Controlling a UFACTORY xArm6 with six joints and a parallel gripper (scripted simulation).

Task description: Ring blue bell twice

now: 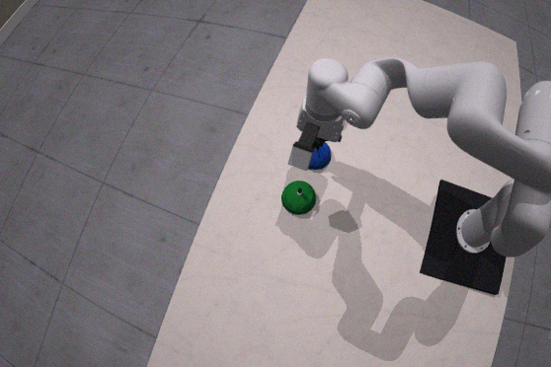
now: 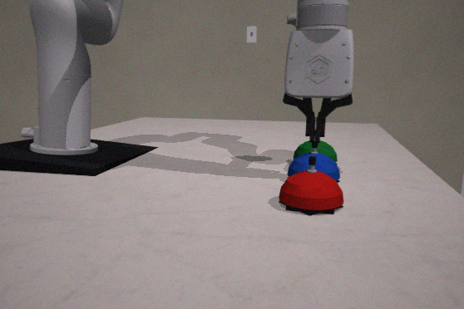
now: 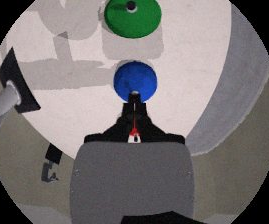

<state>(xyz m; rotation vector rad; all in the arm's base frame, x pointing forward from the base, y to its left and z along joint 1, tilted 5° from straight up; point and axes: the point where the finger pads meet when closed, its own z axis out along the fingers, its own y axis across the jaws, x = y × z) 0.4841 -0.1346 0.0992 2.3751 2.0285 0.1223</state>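
Right now the blue bell is 50 mm below my hand. Round my hand: red bell 20 mm behind, 120 mm to the right, 50 mm below; green bell 20 mm ahead, 120 mm to the left, 50 mm below.
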